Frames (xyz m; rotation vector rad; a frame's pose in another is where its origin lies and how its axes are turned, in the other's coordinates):
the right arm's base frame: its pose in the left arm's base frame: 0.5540 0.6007 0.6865 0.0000 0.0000 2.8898
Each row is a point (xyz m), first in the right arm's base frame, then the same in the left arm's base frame.
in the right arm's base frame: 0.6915 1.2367 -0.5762
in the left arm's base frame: -0.4238 -0.4247 0.1103
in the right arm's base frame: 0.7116 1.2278 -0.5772
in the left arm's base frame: -0.4411 -0.4111 0.1093
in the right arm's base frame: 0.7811 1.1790 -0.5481
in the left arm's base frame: -0.4962 -0.3465 0.1384
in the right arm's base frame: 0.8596 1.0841 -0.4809
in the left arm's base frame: -0.5486 -0.2351 0.2056
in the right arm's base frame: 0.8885 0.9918 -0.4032
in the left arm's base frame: -0.5536 -0.1385 0.2833
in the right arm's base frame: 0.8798 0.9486 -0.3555
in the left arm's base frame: -0.5344 -0.0988 0.3310
